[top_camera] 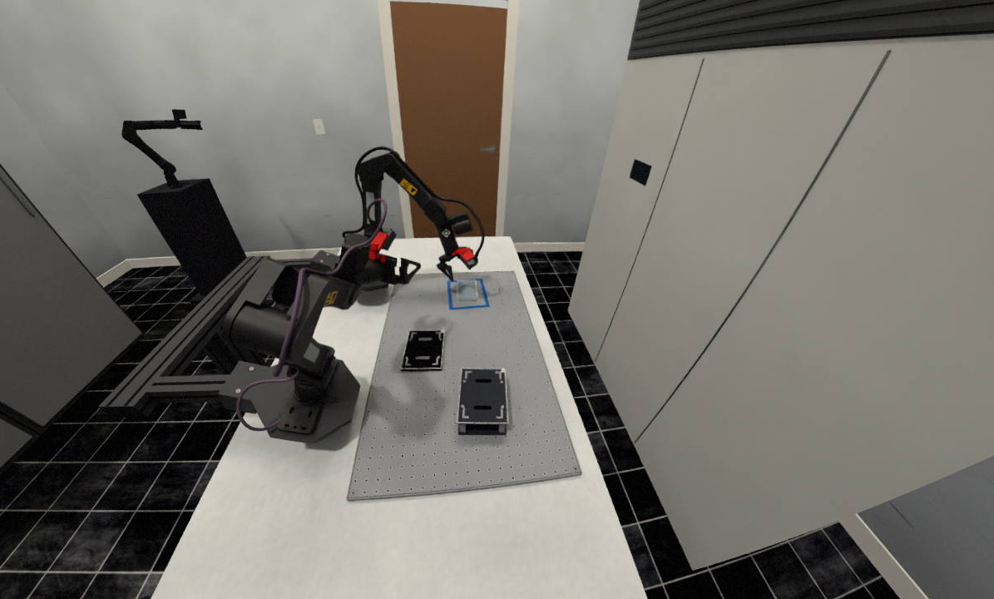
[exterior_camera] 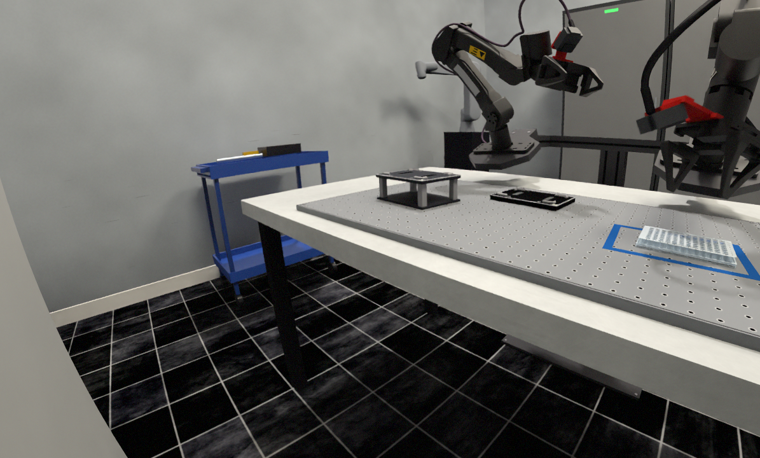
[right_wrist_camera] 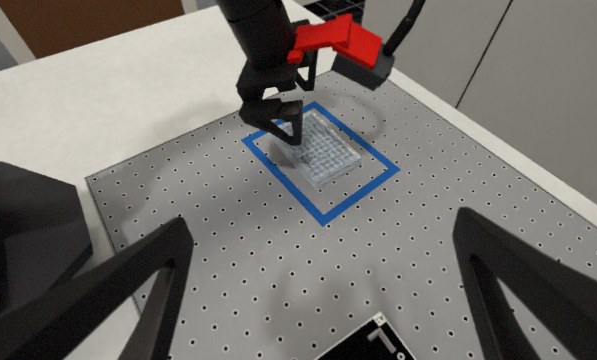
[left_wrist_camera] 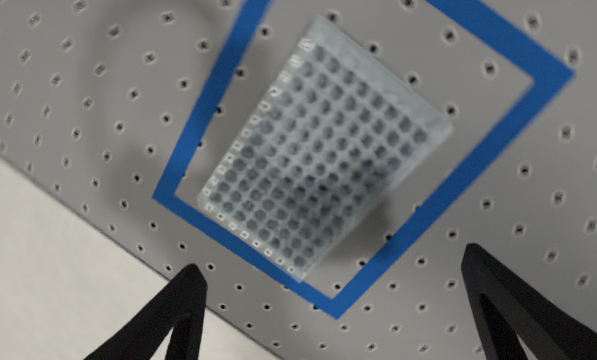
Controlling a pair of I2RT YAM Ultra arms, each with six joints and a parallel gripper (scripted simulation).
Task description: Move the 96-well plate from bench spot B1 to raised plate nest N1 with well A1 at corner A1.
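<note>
Right now my left hand is 80 mm above the clear 96-well plate and 20 mm short of it. Also, from my left hand: black nest plate 310 mm to the right, 130 mm behind, 80 mm below.
</note>
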